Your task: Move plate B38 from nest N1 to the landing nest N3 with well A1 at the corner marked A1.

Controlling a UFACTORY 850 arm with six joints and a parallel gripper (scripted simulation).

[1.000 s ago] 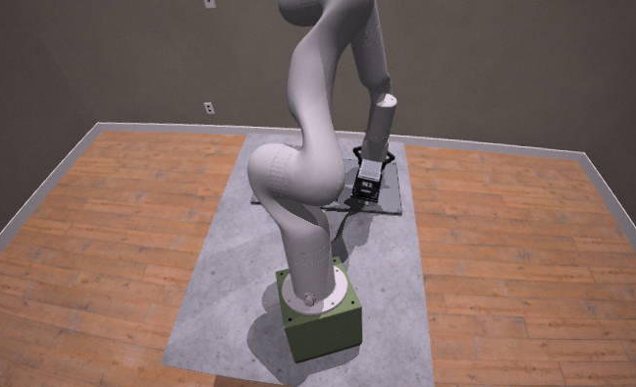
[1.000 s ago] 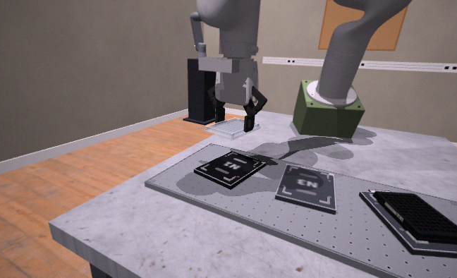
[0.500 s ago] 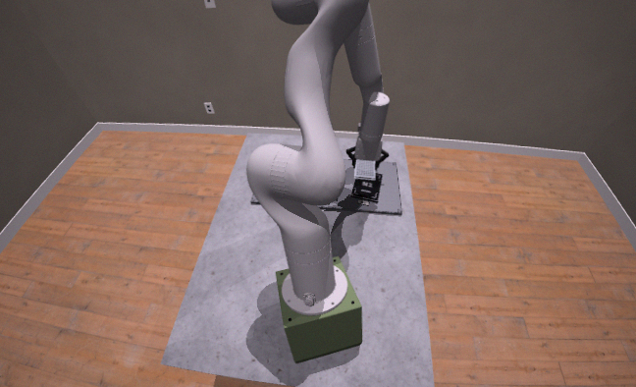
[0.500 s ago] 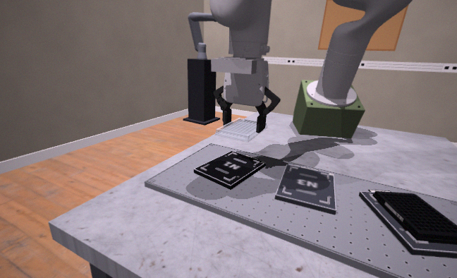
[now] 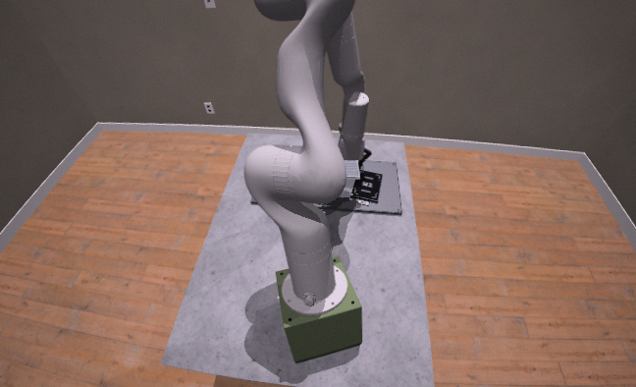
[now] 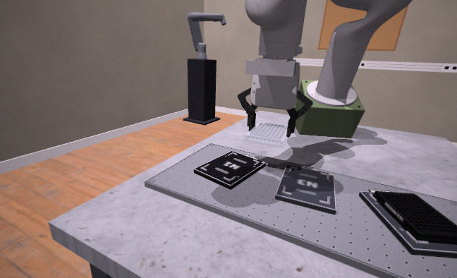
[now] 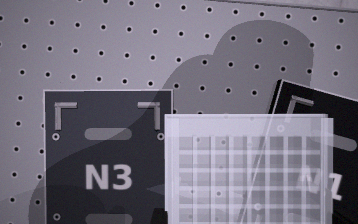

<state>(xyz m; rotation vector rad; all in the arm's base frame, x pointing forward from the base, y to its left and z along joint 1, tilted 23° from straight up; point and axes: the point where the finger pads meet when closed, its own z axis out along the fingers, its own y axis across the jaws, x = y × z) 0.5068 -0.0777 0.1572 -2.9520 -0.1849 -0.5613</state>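
Now: the nest N3 1 cm behind my hand, 10 cm to the left of it and 13 cm below it. Also, from my hand: clear well plate: 1 cm below; then black well plate: 1 cm behind, 30 cm to the left, 11 cm below; then nest N1: 1 cm ahead, 9 cm to the right, 13 cm below.
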